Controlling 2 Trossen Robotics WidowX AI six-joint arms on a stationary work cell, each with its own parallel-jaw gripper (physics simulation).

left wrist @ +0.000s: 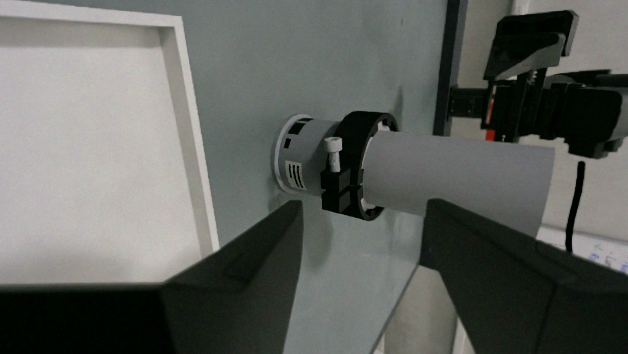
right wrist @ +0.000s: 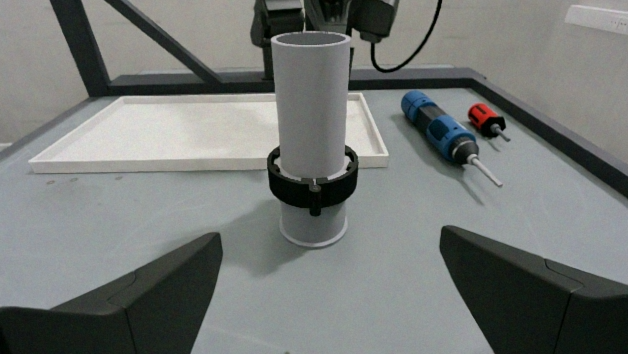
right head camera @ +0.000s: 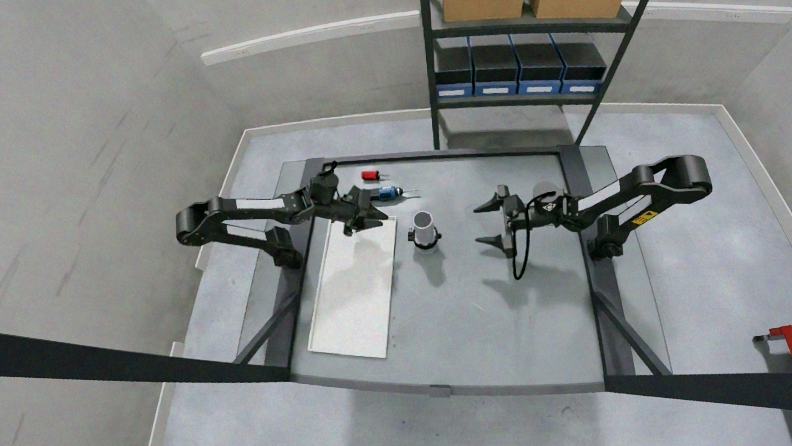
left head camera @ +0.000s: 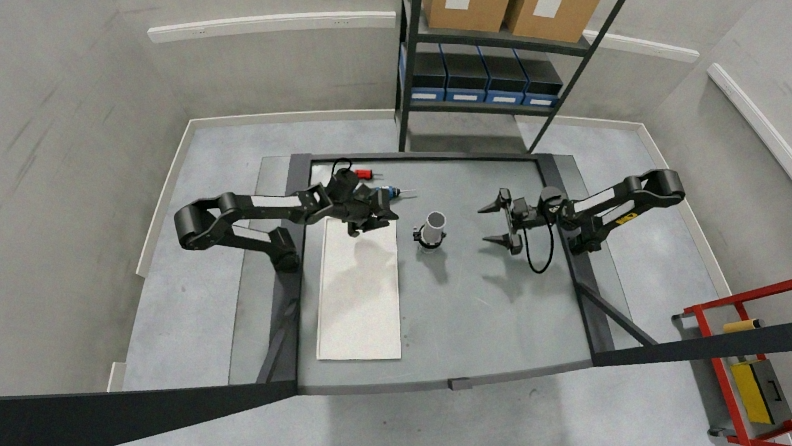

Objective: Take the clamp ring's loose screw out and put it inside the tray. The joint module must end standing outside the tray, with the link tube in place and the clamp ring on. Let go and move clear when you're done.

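Where they show: left gripper, fingertip midpoint: (left wrist: pixel 363 212) (right head camera: pixel 385 221) (left head camera: pixel 393 221); right gripper, fingertip midpoint: (left wrist: pixel 480 126) (right wrist: pixel 331 240) (right head camera: pixel 474 225) (left head camera: pixel 479 225); left arm's base, link origin: (right head camera: pixel 292 259) (left head camera: pixel 287 262); right arm's base, link origin: (left wrist: pixel 451 102) (right head camera: pixel 599 249) (left head camera: pixel 577 246).
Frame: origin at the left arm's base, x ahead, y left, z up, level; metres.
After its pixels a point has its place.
Observation:
The grey joint module (left wrist: pixel 311 172) @(x 0.393, y 0.053, z 0.014 m) (right wrist: pixel 313 222) @(x 0.450, y 0.051, z 0.009 m) stands upright on the table beside the white tray (left wrist: pixel 189 105) @(x 0.322, y 0.108, z -0.003 m) (right wrist: pixel 200 164) @(x 0.321, y -0.076, z -0.011 m), outside it. The link tube (left head camera: pixel 434 227) @(x 0.413, y 0.030, z 0.141 m) (right head camera: pixel 423 227) @(x 0.423, y 0.030, z 0.140 m) (left wrist: pixel 455 175) @(x 0.399, y 0.064, z 0.101 m) (right wrist: pixel 311 110) @(x 0.447, y 0.051, z 0.102 m) stands in its top. The black clamp ring (left wrist: pixel 356 137) @(x 0.396, y 0.079, z 0.045 m) (right wrist: pixel 293 194) @(x 0.454, y 0.037, z 0.041 m) is around the joint. The pale screw (left wrist: pixel 333 146) @(x 0.374, y 0.080, z 0.042 m) sticks well out of the ring's split lug. My left gripper (left head camera: pixel 392 220) @(x 0.314, y 0.080, z 0.087 m) (right head camera: pixel 384 219) @(x 0.314, y 0.080, z 0.087 m) (left wrist: pixel 363 212) @(x 0.314, y 0.080, z 0.087 m) is partly open and empty, level, on the lug side, short of the ring. My right gripper (left head camera: pixel 481 225) @(x 0.554, y 0.055, z 0.095 m) (right head camera: pixel 475 225) @(x 0.554, y 0.055, z 0.095 m) (right wrist: pixel 331 240) @(x 0.554, y 0.055, z 0.095 m) is wide open and empty, on the module's other side.
A blue driver (left head camera: pixel 394 192) @(x 0.327, y 0.222, z 0.012 m) (right head camera: pixel 389 192) @(x 0.305, y 0.219, z 0.019 m) (right wrist: pixel 440 125) @(x 0.290, y 0.214, z 0.017 m) and a red screwdriver (left head camera: pixel 363 174) @(x 0.228, y 0.300, z 0.006 m) (right head camera: pixel 370 175) @(x 0.232, y 0.300, z 0.007 m) (right wrist: pixel 482 116) @(x 0.238, y 0.297, z 0.004 m) lie behind the tray, near the table's back edge. In the head views the left gripper hangs over the tray's back right corner. A shelf rack (left head camera: pixel 407 83) stands behind the table.

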